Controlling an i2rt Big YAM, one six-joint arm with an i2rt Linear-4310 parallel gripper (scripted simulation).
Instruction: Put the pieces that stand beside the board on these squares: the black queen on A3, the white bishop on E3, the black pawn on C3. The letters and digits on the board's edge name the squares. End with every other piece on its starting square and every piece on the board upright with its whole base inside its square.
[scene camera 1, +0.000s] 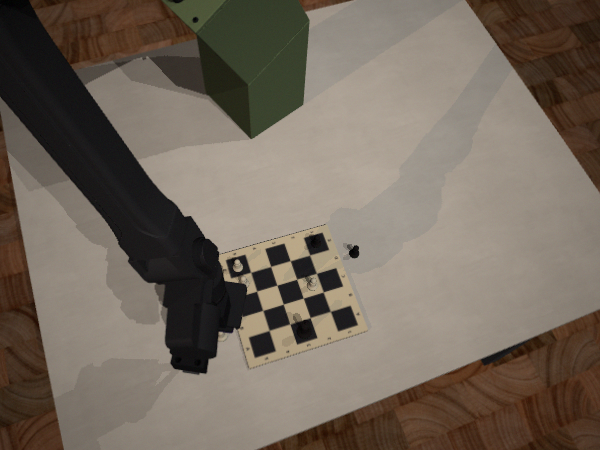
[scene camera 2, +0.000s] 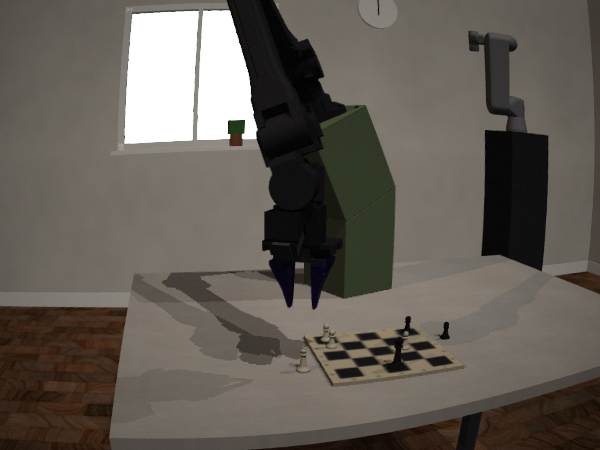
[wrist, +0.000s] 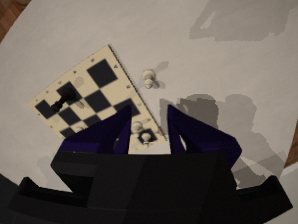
Labels:
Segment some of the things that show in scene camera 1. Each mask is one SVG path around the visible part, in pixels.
The gripper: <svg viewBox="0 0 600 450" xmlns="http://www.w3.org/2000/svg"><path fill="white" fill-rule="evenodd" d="M225 281L224 293L213 305L216 306L223 299L225 293L229 293L231 307L227 327L225 329L219 328L219 332L233 333L234 328L238 330L241 326L247 286L242 283Z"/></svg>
A chessboard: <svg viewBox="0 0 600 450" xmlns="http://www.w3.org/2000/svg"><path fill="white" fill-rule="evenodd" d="M327 224L219 255L219 262L222 266L225 281L239 283L241 276L245 276L249 281L241 326L238 329L249 369L368 331ZM303 320L310 322L312 330L311 336L307 339L302 339L297 334L297 329ZM311 278L315 278L318 284L317 289L314 291L309 290L307 287ZM236 259L239 259L243 265L241 272L233 270ZM315 235L320 236L321 246L319 248L314 248L311 245Z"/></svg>

